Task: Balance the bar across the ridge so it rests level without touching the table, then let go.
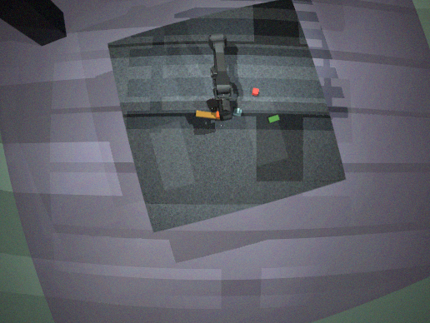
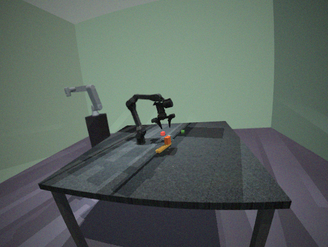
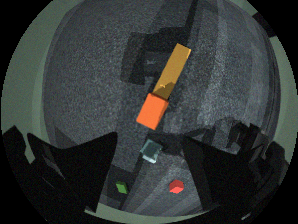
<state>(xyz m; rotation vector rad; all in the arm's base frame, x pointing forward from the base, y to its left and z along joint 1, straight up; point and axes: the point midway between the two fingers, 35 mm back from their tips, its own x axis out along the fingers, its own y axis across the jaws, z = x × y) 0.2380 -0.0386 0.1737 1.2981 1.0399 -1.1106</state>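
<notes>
Right now the ridge is 1 cm ahead of my gripper tip, 10 cm to the left of it and 10 cm below it. From my gripper tip the other things lie so: green block (11 cm ahead, 31 cm to the left, 13 cm below); then red cube (9 cm behind, 24 cm to the left, 12 cm below).
</notes>
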